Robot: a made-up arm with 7 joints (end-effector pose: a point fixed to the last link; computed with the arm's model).
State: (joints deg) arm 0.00 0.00 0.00 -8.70 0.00 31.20 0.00
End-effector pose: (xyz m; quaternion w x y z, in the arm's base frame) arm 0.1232 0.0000 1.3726 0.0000 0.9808 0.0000 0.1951
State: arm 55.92 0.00 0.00 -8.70 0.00 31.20 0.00
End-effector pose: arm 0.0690 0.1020 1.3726 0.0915 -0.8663 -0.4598 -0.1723
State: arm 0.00 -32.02 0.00 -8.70 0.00 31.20 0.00
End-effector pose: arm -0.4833 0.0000 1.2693 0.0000 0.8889 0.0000 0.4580
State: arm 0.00 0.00 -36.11 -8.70 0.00 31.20 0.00
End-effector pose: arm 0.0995 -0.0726 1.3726 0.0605 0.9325 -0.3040 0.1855
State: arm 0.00 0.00 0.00 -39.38 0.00 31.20 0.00
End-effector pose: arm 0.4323 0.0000 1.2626 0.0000 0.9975 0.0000 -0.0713
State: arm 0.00 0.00 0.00 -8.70 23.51 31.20 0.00
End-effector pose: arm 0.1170 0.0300 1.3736 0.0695 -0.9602 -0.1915 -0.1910
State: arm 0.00 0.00 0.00 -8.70 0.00 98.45 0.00
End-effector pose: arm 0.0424 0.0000 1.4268 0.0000 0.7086 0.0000 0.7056
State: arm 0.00 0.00 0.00 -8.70 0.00 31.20 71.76
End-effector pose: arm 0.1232 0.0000 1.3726 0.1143 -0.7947 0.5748 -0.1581
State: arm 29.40 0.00 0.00 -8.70 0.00 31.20 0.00
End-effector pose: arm 0.1073 0.0605 1.3726 0.0495 -0.9487 -0.2489 -0.1887
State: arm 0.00 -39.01 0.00 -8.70 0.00 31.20 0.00
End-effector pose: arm -0.6021 0.0000 1.2030 0.0000 0.8594 0.0000 0.5114
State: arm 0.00 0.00 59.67 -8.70 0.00 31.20 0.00
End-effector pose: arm 0.0622 0.1063 1.3726 0.0971 -0.8508 -0.4879 -0.1692
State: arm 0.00 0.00 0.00 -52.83 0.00 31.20 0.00
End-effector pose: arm 0.5408 0.0000 1.1660 0.0000 0.9822 0.0000 -0.1876
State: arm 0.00 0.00 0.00 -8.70 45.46 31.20 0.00
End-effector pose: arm 0.1010 0.0535 1.3760 0.1318 -0.9046 -0.3632 -0.1799
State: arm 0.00 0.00 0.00 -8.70 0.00 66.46 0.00
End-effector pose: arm 0.0889 0.0000 1.4133 0.0000 0.8756 0.0000 0.4830
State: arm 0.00 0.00 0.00 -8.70 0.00 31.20 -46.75
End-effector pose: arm 0.1232 0.0000 1.3726 0.0774 0.9003 0.3891 0.1791
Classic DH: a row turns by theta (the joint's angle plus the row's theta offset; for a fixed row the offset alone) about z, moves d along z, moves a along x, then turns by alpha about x. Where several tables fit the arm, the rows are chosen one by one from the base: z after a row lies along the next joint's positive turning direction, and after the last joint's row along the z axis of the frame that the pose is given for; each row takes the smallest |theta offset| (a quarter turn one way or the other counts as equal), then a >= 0, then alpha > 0; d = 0 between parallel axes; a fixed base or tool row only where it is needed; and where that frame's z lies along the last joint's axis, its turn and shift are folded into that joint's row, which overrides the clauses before.
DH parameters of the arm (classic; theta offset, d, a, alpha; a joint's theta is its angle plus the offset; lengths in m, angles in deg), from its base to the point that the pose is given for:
joint 1: 0 0.2641 0 -90
joint 2: 0 0 0 90
joint 3: 0 0.4901 0.0771 90
joint 4: 0 0 -0.1231 -90
joint 5: 0 0.5728 0 90
joint 6: 0 0 0.0878 90
joint 7: 0 0 0 0

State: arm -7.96 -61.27 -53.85 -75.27 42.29 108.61 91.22
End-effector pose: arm -0.5860 -0.4796 0.9825 0.7845 -0.1140 0.5280 -0.3046
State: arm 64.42 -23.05 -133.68 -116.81 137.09 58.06 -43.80
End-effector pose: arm 0.2458 -0.7525 0.3882 0.7093 -0.1359 0.0938 -0.6853
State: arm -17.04 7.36 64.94 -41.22 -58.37 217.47 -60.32
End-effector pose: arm 0.2768 0.2250 1.2326 0.4602 -0.1737 0.2172 0.8432
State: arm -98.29 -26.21 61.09 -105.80 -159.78 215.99 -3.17
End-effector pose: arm 0.5175 -0.1366 0.7425 0.3974 0.2805 0.8546 -0.1817
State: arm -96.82 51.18 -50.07 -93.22 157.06 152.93 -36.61
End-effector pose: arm -0.6243 -0.5885 0.2540 0.2349 -0.2957 -0.7604 0.5283
